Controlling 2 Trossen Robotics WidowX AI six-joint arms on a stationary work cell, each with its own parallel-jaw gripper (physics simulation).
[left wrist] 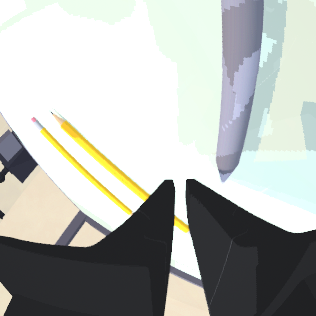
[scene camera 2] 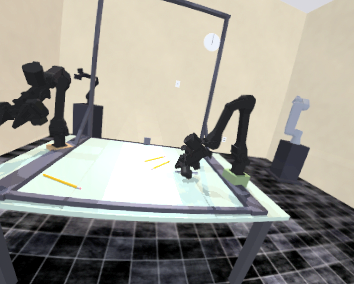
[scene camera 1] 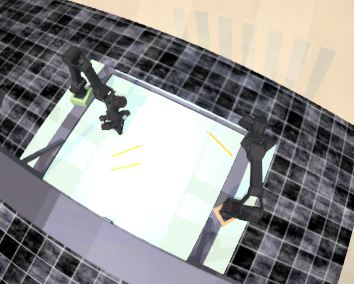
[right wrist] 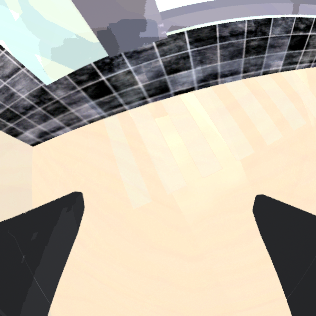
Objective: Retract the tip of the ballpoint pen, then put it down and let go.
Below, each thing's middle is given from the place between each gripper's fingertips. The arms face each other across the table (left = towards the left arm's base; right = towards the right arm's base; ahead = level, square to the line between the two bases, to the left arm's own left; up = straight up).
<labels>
The grey ballpoint pen (left wrist: pixel 241 35) is 70 mm to the left of my left hand and 10 mm below it.
My right hand is 400 mm past the grey ballpoint pen, 600 mm to the right of it and 200 mm above it.
</labels>
